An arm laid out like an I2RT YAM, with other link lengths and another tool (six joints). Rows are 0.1 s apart.
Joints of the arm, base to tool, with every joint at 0 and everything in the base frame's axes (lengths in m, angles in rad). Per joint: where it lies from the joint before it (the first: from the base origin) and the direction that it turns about. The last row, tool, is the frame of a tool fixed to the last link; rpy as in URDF.
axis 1: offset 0 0 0.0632 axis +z
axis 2: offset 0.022 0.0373 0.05 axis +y
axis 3: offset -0.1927 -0.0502 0 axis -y
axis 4: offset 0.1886 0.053 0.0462 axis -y
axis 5: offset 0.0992 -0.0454 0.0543 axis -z
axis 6: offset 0.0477 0 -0.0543 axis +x
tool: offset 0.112 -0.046 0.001 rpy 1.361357 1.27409 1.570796
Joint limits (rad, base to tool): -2.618..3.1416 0..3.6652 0..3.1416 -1.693..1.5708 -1.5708..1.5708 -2.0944..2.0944
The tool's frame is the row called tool.
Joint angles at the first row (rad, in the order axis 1, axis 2, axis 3, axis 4, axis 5, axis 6):
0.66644, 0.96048, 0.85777, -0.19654, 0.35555, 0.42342
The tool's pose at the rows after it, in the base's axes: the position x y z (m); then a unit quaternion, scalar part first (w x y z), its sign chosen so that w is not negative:
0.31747 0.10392 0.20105 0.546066 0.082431 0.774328 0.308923
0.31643 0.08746 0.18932 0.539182 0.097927 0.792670 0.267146
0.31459 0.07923 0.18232 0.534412 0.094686 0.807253 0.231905
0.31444 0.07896 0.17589 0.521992 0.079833 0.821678 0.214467
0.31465 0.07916 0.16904 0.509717 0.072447 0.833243 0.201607
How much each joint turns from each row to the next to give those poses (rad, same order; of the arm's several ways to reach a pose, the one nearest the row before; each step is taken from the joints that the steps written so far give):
-0.03291, 0.01730, 0.01381, -0.05648, 0.02574, -0.00917
-0.02198, 0.02079, 0.01432, -0.06457, 0.04482, -0.00279
-0.00060, 0.01849, 0.00809, -0.04030, 0.04081, -0.02463
0.00016, 0.02338, 0.01242, -0.03020, -0.00173, -0.02828
0.00049, 0.02799, 0.01333, -0.02421, -0.00035, -0.01095

